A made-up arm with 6 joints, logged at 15 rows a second.
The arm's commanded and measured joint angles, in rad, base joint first. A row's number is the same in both.
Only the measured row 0 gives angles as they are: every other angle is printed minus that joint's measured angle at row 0.
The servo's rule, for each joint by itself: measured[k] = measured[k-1] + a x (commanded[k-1-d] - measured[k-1]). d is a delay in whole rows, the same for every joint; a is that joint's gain. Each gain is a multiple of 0.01, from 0.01 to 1. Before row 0 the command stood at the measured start. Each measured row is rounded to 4 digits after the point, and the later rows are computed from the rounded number. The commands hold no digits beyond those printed.
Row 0, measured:
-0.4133 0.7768 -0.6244 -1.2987 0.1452 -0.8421
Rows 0 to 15, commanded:
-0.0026 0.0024 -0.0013 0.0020 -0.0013 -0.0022
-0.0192 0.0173 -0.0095 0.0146 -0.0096 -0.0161
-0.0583 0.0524 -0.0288 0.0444 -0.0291 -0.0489
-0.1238 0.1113 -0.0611 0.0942 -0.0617 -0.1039
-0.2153 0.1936 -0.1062 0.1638 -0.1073 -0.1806
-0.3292 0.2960 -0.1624 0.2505 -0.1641 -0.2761
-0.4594 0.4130 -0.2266 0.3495 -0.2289 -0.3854
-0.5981 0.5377 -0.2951 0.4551 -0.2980 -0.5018
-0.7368 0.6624 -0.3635 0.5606 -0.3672 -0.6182
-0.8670 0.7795 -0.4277 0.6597 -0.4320 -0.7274
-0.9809 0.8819 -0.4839 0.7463 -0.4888 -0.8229
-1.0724 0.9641 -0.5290 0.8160 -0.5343 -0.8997
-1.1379 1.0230 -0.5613 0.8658 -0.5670 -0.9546
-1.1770 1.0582 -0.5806 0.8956 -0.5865 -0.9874
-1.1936 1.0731 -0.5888 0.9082 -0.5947 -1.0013
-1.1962 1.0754 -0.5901 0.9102 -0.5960 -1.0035
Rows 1 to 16, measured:
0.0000 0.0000 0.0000 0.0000 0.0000 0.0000
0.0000 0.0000 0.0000 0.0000 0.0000 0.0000
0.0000 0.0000 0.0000 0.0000 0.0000 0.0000
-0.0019 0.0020 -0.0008 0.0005 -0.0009 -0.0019
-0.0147 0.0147 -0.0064 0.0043 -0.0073 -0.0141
-0.0470 0.0460 -0.0207 0.0151 -0.0232 -0.0440
-0.1038 0.1002 -0.0466 0.0365 -0.0513 -0.0955
-0.1863 0.1777 -0.0847 0.0709 -0.0922 -0.1687
-0.2920 0.2759 -0.1344 0.1194 -0.1447 -0.2611
-0.4159 0.3897 -0.1934 0.1815 -0.2062 -0.3680
-0.5507 0.5125 -0.2585 0.2554 -0.2732 -0.4831
-0.6884 0.6369 -0.3257 0.3378 -0.3418 -0.5993
-0.8206 0.7553 -0.3910 0.4247 -0.4076 -0.7095
-0.9392 0.8604 -0.4505 0.5115 -0.4669 -0.8070
-1.0378 0.9465 -0.5007 0.5937 -0.5161 -0.8867
-1.1119 1.0100 -0.5395 0.6672 -0.5533 -0.9451
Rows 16 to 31, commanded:
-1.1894 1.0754 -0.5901 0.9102 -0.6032 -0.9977
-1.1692 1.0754 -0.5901 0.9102 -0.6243 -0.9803
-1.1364 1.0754 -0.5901 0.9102 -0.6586 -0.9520
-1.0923 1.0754 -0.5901 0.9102 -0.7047 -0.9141
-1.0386 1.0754 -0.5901 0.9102 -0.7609 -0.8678
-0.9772 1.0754 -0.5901 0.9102 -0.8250 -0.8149
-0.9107 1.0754 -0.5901 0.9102 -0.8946 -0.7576
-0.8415 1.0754 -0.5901 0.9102 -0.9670 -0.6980
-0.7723 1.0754 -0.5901 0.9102 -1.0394 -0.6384
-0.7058 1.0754 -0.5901 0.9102 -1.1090 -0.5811
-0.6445 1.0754 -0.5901 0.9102 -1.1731 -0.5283
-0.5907 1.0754 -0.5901 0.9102 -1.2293 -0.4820
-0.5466 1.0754 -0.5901 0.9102 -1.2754 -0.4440
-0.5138 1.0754 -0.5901 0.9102 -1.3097 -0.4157
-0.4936 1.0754 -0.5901 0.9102 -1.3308 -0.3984
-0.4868 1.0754 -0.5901 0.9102 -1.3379 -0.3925
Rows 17 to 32, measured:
-1.1601 1.0500 -0.5658 0.7289 -0.5775 -0.9815
-1.1849 1.0692 -0.5805 0.7773 -0.5901 -0.9985
-1.1933 1.0743 -0.5866 0.8132 -0.5944 -1.0028
-1.1904 1.0752 -0.5888 0.8394 -0.6008 -0.9984
-1.1747 1.0754 -0.5896 0.8585 -0.6180 -0.9828
-1.1464 1.0754 -0.5899 0.8725 -0.6476 -0.9563
-1.1064 1.0754 -0.5900 0.8827 -0.6893 -0.9200
-1.0562 1.0754 -0.5901 0.8901 -0.7416 -0.8751
-0.9977 1.0754 -0.5901 0.8955 -0.8025 -0.8233
-0.9333 1.0754 -0.5901 0.8995 -0.8697 -0.7668
-0.8654 1.0754 -0.5901 0.9024 -0.9407 -0.7076
-0.7965 1.0754 -0.5901 0.9045 -1.0128 -0.6481
-0.7294 1.0754 -0.5901 0.9060 -1.0830 -0.5905
-0.6666 1.0754 -0.5901 0.9071 -1.1488 -0.5370
-0.6104 1.0754 -0.5901 0.9079 -1.2076 -0.4897
-0.5632 1.0754 -0.5901 0.9085 -1.2571 -0.4504

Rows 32 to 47, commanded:
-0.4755 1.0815 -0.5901 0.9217 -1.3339 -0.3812
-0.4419 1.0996 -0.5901 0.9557 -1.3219 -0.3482
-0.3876 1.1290 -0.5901 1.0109 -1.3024 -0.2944
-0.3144 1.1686 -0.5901 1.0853 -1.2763 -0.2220
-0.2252 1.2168 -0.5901 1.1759 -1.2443 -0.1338
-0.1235 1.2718 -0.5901 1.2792 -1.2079 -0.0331
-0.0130 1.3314 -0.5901 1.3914 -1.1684 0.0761
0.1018 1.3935 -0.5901 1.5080 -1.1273 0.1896
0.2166 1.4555 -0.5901 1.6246 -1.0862 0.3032
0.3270 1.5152 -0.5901 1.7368 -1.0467 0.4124
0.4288 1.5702 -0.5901 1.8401 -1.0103 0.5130
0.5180 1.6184 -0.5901 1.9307 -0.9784 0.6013
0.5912 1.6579 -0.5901 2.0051 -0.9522 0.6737
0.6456 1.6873 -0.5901 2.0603 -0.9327 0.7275
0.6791 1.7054 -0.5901 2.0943 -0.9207 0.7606
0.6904 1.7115 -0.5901 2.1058 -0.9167 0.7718
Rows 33 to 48, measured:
-0.5266 1.0754 -0.5901 0.9090 -1.2955 -0.4206
-0.5022 1.0754 -0.5901 0.9093 -1.3213 -0.4015
-0.4908 1.0754 -0.5901 0.9095 -1.3334 -0.3938
-0.4795 1.0805 -0.5901 0.9128 -1.3338 -0.3830
-0.4517 1.0964 -0.5901 0.9244 -1.3251 -0.3531
-0.4043 1.1235 -0.5901 0.9478 -1.3085 -0.3026
-0.3378 1.1609 -0.5901 0.9849 -1.2850 -0.2333
-0.2545 1.2073 -0.5901 1.0365 -1.2553 -0.1477
-0.1576 1.2608 -0.5901 1.1020 -1.2207 -0.0491
-0.0506 1.3194 -0.5901 1.1801 -1.1825 0.0586
0.0622 1.3809 -0.5901 1.2686 -1.1422 0.1713
0.1765 1.4428 -0.5901 1.3647 -1.1013 0.2847
0.2879 1.5029 -0.5901 1.4652 -1.0614 0.3945
0.3922 1.5588 -0.5901 1.5664 -1.0241 0.4964
0.4853 1.6083 -0.5901 1.6648 -0.9907 0.5866
0.5637 1.6495 -0.5901 1.7567 -0.9626 0.6615

